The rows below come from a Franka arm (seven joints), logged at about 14 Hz.
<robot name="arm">
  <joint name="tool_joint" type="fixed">
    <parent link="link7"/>
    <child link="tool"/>
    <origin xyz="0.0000 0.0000 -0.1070" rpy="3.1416 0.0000 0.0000"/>
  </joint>
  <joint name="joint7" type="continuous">
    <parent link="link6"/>
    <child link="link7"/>
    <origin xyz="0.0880 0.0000 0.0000"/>
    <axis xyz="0 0 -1"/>
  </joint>
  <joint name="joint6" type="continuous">
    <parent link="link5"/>
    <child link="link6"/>
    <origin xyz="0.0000 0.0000 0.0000"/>
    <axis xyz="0 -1 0"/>
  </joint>
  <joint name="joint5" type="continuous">
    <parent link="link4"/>
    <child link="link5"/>
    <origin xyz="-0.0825 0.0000 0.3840"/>
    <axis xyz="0 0 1"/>
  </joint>
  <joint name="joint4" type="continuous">
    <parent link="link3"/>
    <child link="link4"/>
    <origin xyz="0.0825 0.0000 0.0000"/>
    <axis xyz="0 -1 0"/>
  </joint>
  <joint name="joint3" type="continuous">
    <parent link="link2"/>
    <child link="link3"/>
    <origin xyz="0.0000 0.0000 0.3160"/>
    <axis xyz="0 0 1"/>
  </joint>
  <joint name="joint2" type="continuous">
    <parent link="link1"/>
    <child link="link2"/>
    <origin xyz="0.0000 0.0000 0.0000"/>
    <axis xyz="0 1 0"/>
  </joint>
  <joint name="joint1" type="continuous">
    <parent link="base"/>
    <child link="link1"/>
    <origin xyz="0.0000 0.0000 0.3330"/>
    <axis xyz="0 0 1"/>
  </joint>
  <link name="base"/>
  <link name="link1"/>
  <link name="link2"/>
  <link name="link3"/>
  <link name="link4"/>
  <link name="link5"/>
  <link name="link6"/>
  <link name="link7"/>
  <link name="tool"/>
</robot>
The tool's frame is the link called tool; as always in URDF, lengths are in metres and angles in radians. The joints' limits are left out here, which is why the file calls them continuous.
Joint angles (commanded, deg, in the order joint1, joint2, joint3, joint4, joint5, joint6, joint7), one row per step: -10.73, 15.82, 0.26, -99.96, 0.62, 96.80, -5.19; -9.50, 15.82, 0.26, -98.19, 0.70, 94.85, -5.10; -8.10, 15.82, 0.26, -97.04, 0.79, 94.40, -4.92; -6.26, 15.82, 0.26, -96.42, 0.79, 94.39, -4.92; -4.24, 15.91, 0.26, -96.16, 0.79, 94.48, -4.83; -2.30, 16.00, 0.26, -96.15, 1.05, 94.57, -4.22; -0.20, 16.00, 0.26, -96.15, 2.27, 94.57, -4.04; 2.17, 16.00, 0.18, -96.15, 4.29, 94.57, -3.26
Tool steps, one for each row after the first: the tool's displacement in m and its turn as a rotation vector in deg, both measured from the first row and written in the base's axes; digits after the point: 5 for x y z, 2 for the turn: 0.00444, 0.01239, 0.01168, 0.08, 0.17, 1.13; 0.00971, 0.02657, 0.02001, 0.00, -0.52, 2.33; 0.01413, 0.04550, 0.02473, -0.08, -1.13, 4.17; 0.01716, 0.06660, 0.02585, -0.12, -1.38, 6.10; 0.01858, 0.08747, 0.02506, -0.05, -1.39, 7.36; 0.01893, 0.11175, 0.02512, 1.04, -1.47, 8.82; 0.01820, 0.13949, 0.02531, 2.67, -1.51, 9.58
